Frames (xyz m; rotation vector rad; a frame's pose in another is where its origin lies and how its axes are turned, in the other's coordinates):
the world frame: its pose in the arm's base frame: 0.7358 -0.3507 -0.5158 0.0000 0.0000 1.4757
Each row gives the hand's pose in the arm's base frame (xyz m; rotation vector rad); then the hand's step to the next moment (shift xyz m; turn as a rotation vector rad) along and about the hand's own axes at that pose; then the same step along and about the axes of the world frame.
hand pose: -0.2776 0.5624 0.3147 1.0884 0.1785 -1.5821
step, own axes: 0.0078 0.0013 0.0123 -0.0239 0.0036 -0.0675
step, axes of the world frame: -0.0141 0.0036 0.0019 0.0614 -0.0318 -0.0191
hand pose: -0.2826 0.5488 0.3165 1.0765 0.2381 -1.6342
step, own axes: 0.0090 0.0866 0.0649 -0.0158 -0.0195 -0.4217
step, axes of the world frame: -0.0755 -0.0480 0.0615 0.3064 -0.1731 -0.2338
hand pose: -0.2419 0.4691 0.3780 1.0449 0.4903 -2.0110
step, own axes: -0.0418 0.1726 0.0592 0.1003 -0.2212 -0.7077
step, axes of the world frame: -0.1102 -0.1329 0.0723 0.5493 -0.0932 -0.4994
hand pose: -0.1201 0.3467 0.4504 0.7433 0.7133 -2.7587
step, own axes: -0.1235 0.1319 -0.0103 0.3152 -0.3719 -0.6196
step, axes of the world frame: -0.0865 -0.1589 0.0031 0.5967 0.1791 -0.4832
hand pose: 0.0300 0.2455 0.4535 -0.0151 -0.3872 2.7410
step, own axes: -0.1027 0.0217 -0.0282 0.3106 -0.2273 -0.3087
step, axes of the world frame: -0.0404 -0.0938 -0.0371 0.3779 0.2254 -0.2232
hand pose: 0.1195 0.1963 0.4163 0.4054 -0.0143 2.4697
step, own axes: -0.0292 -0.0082 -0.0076 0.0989 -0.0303 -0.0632
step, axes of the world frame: -0.0073 -0.0255 -0.0165 0.0816 0.0830 -0.0340
